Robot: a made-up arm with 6 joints. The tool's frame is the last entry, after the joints. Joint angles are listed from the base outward. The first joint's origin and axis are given. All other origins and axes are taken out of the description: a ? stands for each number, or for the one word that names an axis. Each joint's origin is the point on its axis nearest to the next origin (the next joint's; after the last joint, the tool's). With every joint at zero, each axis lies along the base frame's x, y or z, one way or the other. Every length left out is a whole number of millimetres.
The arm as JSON. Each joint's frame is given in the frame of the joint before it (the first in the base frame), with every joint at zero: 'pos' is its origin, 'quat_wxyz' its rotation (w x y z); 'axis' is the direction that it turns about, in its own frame. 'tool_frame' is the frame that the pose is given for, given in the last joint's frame.
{
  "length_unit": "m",
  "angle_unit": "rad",
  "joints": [
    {
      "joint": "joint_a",
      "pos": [
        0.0,
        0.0,
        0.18
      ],
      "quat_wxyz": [
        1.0,
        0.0,
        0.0,
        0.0
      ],
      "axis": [
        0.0,
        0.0,
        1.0
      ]
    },
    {
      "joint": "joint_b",
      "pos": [
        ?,
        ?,
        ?
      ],
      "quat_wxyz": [
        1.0,
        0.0,
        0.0,
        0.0
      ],
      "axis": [
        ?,
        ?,
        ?
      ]
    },
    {
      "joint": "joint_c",
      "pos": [
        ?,
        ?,
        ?
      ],
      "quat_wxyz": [
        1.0,
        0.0,
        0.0,
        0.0
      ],
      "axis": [
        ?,
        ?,
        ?
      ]
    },
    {
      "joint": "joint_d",
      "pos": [
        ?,
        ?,
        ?
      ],
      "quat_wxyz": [
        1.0,
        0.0,
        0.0,
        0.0
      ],
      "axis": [
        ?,
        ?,
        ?
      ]
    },
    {
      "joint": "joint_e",
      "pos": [
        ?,
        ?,
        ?
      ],
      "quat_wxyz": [
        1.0,
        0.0,
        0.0,
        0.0
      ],
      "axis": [
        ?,
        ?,
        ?
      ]
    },
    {
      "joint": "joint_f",
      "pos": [
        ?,
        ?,
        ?
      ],
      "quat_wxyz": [
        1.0,
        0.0,
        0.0,
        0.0
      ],
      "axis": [
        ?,
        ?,
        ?
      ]
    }
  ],
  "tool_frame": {
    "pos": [
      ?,
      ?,
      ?
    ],
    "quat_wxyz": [
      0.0,
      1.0,
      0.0,
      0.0
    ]
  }
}
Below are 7 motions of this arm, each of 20 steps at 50 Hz.
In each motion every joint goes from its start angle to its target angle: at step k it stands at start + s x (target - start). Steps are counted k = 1, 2, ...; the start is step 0. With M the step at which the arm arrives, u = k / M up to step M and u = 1 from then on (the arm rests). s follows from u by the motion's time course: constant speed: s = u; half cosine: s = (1 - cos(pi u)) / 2; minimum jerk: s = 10 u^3 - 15 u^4 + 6 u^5.
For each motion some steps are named. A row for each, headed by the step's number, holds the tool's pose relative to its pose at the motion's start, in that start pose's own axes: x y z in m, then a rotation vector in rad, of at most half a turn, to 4 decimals.
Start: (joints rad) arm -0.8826 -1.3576 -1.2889 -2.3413 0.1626 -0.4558
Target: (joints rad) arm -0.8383 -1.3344 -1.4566 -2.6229 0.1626 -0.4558
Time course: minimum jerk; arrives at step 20
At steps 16, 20:
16: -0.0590 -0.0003 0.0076 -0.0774 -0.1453 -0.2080
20: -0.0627 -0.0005 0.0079 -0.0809 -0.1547 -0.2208

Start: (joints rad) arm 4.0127 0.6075 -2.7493 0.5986 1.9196 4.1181
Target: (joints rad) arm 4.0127 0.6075 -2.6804 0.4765 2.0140 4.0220
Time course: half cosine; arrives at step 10
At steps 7, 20:
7: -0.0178 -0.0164 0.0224 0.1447 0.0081 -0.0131
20: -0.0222 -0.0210 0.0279 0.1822 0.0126 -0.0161

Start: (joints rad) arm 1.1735 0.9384 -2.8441 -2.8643 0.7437 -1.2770
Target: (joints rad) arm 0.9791 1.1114 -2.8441 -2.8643 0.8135 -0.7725
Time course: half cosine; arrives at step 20
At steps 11, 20:
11: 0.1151 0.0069 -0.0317 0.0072 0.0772 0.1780
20: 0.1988 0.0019 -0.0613 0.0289 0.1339 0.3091

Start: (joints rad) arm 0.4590 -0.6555 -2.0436 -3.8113 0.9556 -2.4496
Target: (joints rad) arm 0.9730 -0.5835 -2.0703 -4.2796 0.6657 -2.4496
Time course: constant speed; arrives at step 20
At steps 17, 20:
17: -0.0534 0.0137 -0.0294 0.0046 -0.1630 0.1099
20: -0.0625 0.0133 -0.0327 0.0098 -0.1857 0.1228

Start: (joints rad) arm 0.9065 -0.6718 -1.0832 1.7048 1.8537 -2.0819
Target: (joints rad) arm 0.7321 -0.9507 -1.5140 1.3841 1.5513 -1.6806
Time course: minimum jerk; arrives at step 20
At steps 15, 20:
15: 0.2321 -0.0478 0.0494 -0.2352 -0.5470 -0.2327
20: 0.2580 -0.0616 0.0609 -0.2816 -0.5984 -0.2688

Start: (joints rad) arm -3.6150 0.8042 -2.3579 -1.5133 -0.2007 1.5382
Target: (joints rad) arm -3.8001 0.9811 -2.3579 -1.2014 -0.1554 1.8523
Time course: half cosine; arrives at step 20
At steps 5, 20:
5: -0.0145 0.0234 0.0057 -0.0356 -0.0144 0.0962
20: -0.1047 0.1669 0.0173 -0.2740 -0.0408 0.6607

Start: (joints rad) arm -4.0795 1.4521 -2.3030 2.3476 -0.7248 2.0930
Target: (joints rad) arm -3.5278 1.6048 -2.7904 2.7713 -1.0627 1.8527
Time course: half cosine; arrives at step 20
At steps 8, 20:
8: 0.1138 0.0274 -0.0739 -0.0398 0.0731 -0.0887
20: 0.3225 -0.0061 -0.2392 -0.0904 0.2853 -0.3285

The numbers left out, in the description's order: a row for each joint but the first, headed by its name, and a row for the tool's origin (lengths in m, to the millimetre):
joint_b: xyz 0.0 0.0 0.0, axis 0.0 1.0 0.0
joint_c: xyz 0.066 0.0 0.353, axis 0.0 1.0 0.0
joint_d: xyz 0.082 0.0 -0.364, axis 0.0 0.0 -1.0
joint_e: xyz 0.0 0.0 0.0, axis 0.0 1.0 0.0
joint_f: xyz 0.078 0.0 -0.099, axis 0.0 0.0 -1.0
tool: xyz 0.0 0.0 0.0

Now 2 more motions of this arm.
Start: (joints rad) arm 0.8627 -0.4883 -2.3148 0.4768 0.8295 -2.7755
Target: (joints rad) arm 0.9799 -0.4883 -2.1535 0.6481 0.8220 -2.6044
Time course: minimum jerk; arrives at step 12
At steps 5, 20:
5: 0.0095 -0.0148 0.0196 -0.0366 0.0732 0.1357
20: 0.0333 -0.0398 0.0552 -0.0889 0.2159 0.3924

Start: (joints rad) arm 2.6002 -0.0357 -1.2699 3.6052 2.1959 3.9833
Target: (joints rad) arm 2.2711 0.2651 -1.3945 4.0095 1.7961 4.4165
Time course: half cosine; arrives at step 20
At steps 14, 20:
14: 0.0965 0.1907 -0.0697 -0.3584 0.0513 -0.0966
20: 0.1358 0.2335 -0.0870 -0.4431 0.1174 -0.1122

